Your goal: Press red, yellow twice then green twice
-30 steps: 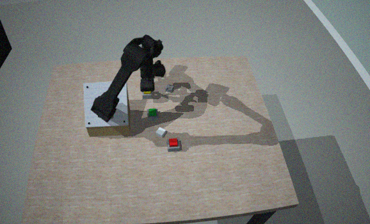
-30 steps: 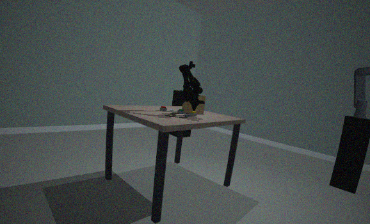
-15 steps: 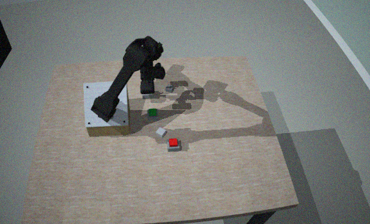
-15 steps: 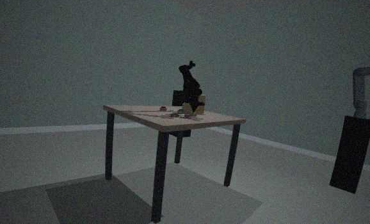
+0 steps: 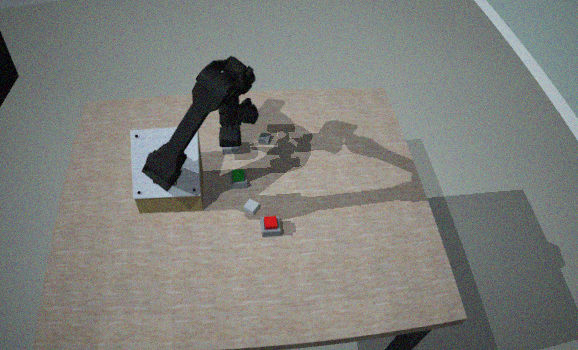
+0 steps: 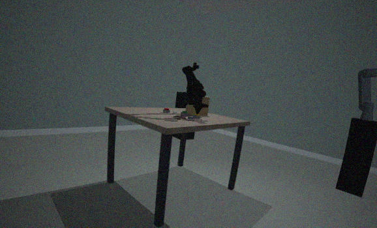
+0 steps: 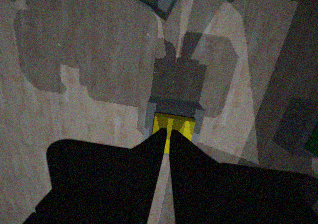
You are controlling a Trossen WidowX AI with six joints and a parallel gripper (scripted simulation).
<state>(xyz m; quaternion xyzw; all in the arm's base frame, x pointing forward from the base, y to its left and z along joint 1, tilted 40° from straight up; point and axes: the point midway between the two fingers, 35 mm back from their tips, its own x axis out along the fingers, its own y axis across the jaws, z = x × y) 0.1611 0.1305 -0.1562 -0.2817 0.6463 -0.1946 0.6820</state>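
My gripper tip is 14 cm to the left of the green button, 3 cm short of it and 1 cm above it. Round my gripper tip: red button (29 cm to the right, 13 cm ahead).
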